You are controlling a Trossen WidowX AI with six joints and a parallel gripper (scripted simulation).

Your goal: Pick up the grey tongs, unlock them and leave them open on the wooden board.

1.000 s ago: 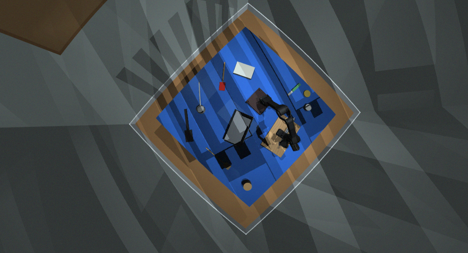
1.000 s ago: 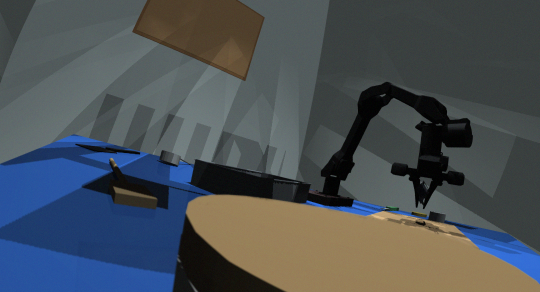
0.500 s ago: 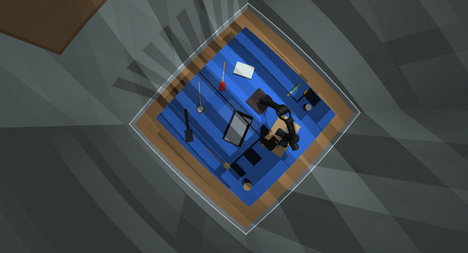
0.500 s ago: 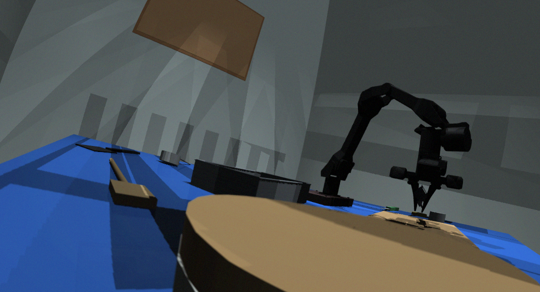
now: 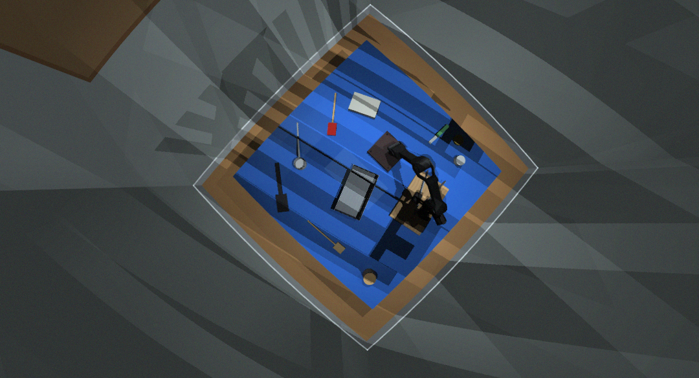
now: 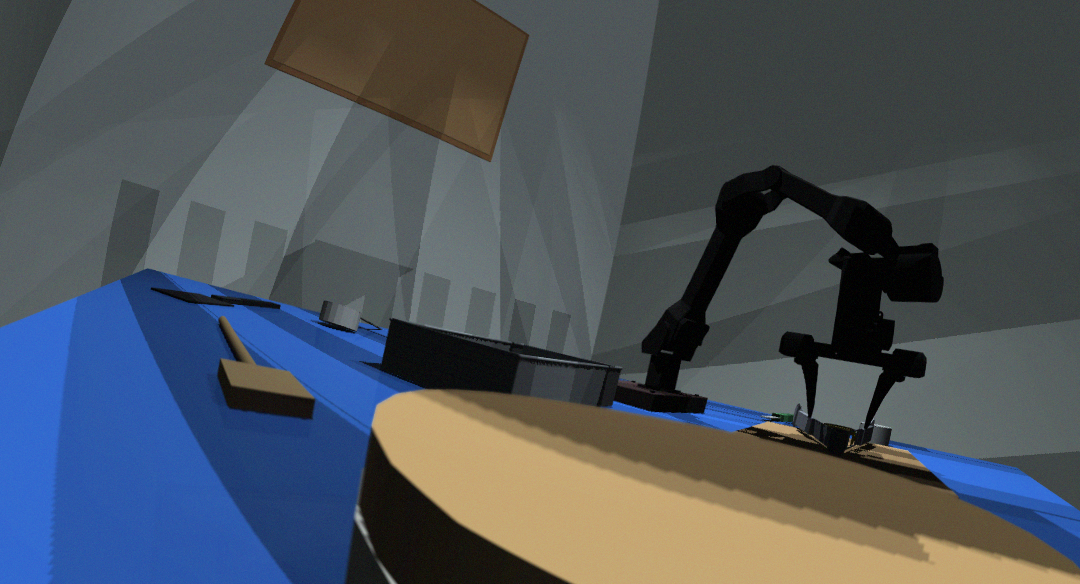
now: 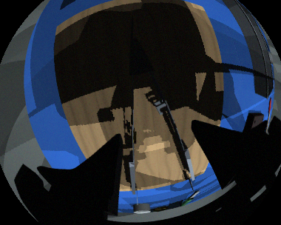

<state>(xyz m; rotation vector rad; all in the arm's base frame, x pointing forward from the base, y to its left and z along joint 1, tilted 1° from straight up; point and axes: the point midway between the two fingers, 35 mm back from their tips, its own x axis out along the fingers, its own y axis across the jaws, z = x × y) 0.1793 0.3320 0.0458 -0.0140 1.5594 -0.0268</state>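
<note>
Right now the wooden board is 40 mm below my gripper tip. The rest, counted from my gripper tip: white block: 330 mm behind, 640 mm to the right, 30 mm below; then roasting tin: 170 mm ahead, 380 mm to the right, 20 mm below; then tan cup: 580 mm ahead, 10 mm to the right, 10 mm below.
</note>
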